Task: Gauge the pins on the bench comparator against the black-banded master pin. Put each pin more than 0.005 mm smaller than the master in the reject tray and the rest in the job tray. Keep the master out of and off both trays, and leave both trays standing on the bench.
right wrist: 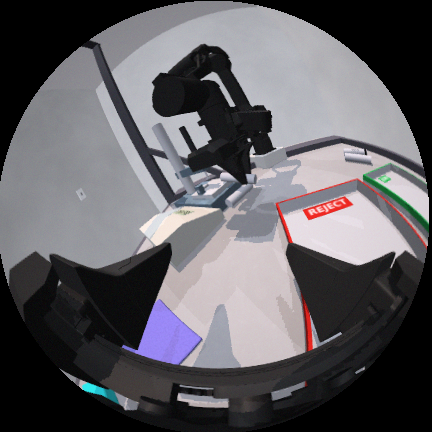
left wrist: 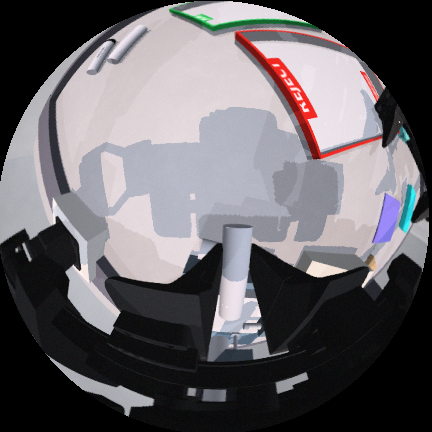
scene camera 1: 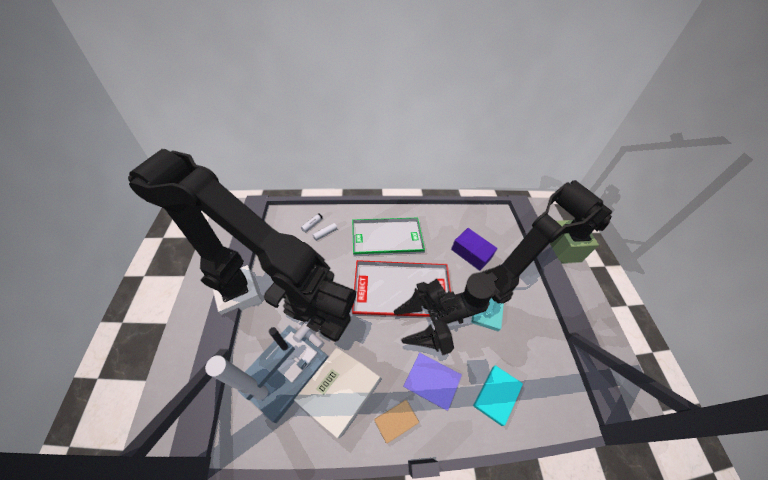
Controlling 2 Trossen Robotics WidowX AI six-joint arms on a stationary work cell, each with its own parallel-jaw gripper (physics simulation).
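Where they show: left gripper, fingertip midpoint: [right wrist: 246,181] [left wrist: 234,248] [scene camera 1: 311,322]; right gripper, fingertip midpoint: [right wrist: 230,249] [left wrist: 402,183] [scene camera 1: 397,326]; left arm's base, link origin: [right wrist: 264,151] [left wrist: 67,243] [scene camera 1: 233,287]; right arm's base, link origin: [scene camera 1: 577,232].
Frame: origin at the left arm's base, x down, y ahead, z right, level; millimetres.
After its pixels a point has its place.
My left gripper [left wrist: 234,248] @[x 7, y 142, z 177 mm] is shut on a plain pale pin [left wrist: 235,280] @[x -14, y 132, z 185 mm] [right wrist: 231,177] @[x -10, y 126, z 199 mm], above the edge of the blue-grey comparator [scene camera 1: 266,393] @[x -1, y -1, z 282 mm] [right wrist: 197,201] @[x 9, y 94, z 281 mm]. Another plain pin [right wrist: 239,196] @[x 29, y 140, z 204 mm] lies beside the comparator. The comparator's display box [scene camera 1: 353,399] @[x -12, y 152, z 378 mm] [right wrist: 200,231] @[x 20, y 193, z 306 mm] seems to read 0000. The black-banded master pin [scene camera 1: 310,223] @[x 21, y 259, z -128 mm] [left wrist: 101,57] and a plain pin [scene camera 1: 325,231] @[x 22, y 288, z -77 mm] [left wrist: 128,44] @[x 28, y 283, z -73 mm] [right wrist: 358,158] @[x 27, y 292, z -75 mm] lie side by side at the back left. The red-rimmed reject tray [scene camera 1: 402,263] @[x 21, y 430, z 131 mm] [left wrist: 350,147] @[x 17, y 283, z 220 mm] and green-rimmed job tray [scene camera 1: 387,219] @[x 24, y 480, z -33 mm] [left wrist: 250,24] show no pins. My right gripper [scene camera 1: 398,326] @[x -20, y 309, z 291 mm] [right wrist: 230,249] @[x -20, y 309, z 291 mm] is open and empty by the reject tray.
A dark purple block [scene camera 1: 474,247] @[x -9, y 629, z 200 mm] stands right of the job tray. A lilac slab [scene camera 1: 432,380] @[x 34, y 325, z 425 mm] [right wrist: 172,335] @[x 34, y 323, z 387 mm], an orange slab [scene camera 1: 396,421] @[x 26, y 210, z 455 mm] and a cyan block [scene camera 1: 498,395] @[x 22, y 430, z 531 mm] lie at the front. A teal block [scene camera 1: 488,315] @[x 20, y 538, z 373 mm] is partly behind the right arm. The comparator's tall grey post [scene camera 1: 229,373] @[x -190, y -3, z 284 mm] rises at the left.
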